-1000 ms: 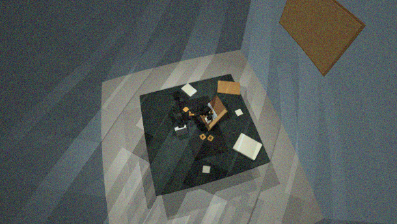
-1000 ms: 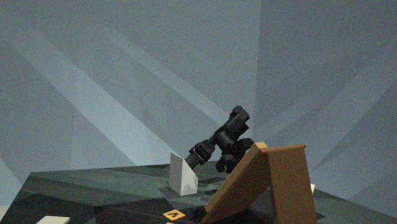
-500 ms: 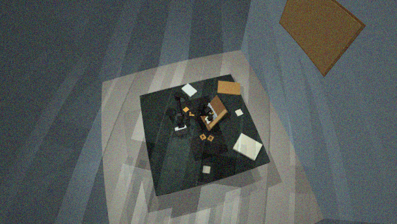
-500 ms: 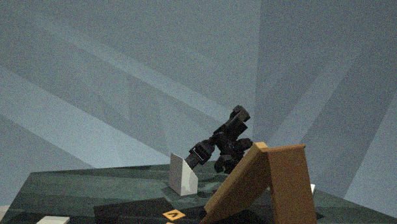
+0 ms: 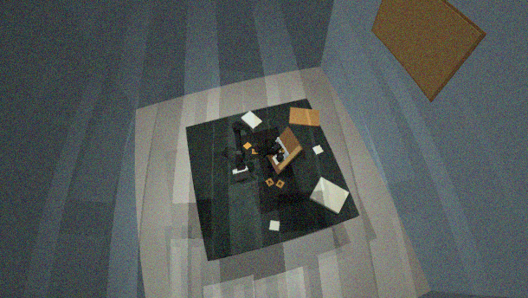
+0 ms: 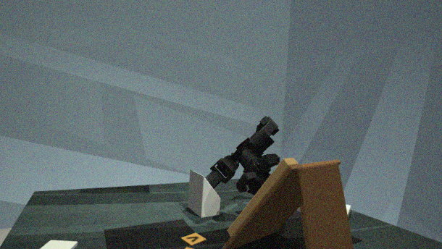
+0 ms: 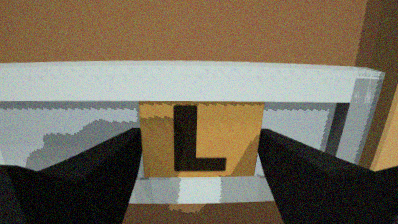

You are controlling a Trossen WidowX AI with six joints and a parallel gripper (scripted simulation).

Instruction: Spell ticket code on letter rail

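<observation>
Right now my gripper tip is 50 mm past the white ticket, 30 mm to the left of it and 90 mm above it. From my gripper tip the other things lie so: flat orange panel 320 mm ahead, 410 mm to the left, 150 mm below; then orange letter tile right at my gripper tip; then yellow letter tile 140 mm behind, 210 mm to the right, 150 mm below.
</observation>
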